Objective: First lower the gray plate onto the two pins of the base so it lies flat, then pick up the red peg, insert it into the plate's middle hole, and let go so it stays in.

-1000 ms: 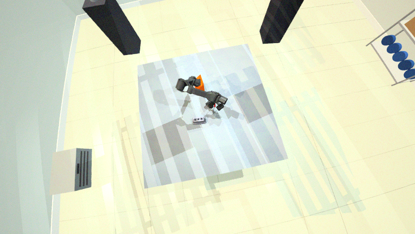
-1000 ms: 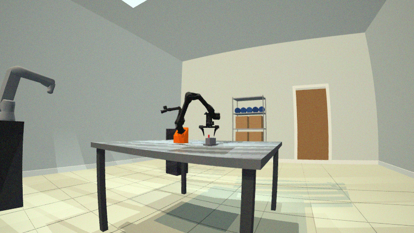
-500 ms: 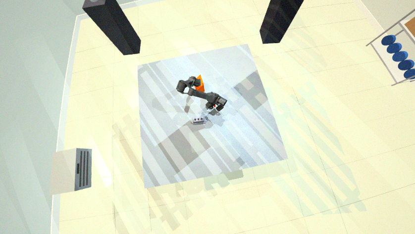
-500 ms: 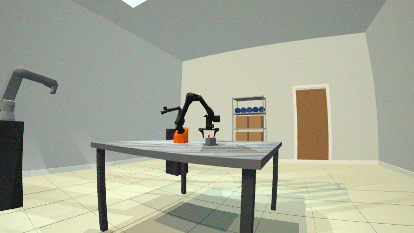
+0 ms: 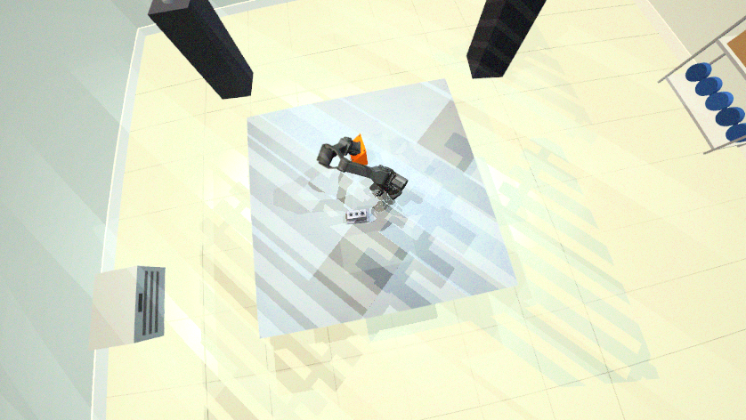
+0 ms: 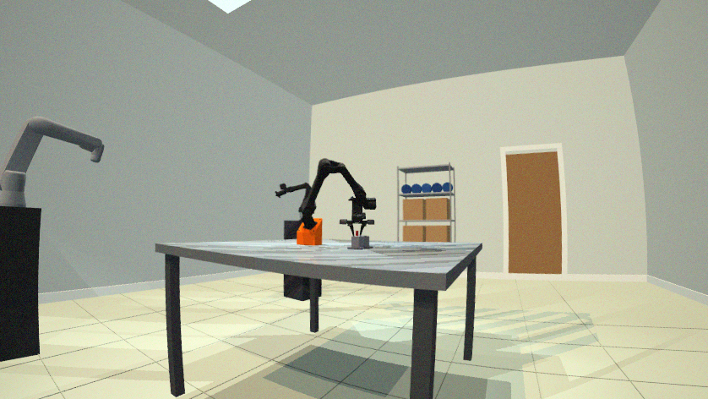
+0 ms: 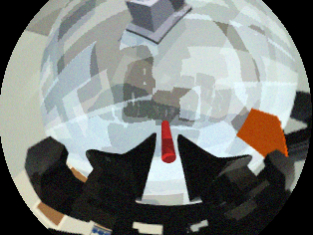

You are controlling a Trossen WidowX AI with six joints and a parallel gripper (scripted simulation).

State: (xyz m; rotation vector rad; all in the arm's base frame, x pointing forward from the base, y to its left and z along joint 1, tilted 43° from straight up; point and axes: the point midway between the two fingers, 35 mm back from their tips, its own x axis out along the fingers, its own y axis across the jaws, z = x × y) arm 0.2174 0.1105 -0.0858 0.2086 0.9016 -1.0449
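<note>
Right now my gripper tip is 16 cm to the left of the gray plate, 13 cm short of it and 1 cm below it. From my gripper tip the other things lie so: red peg (right at my gripper tip).
</note>
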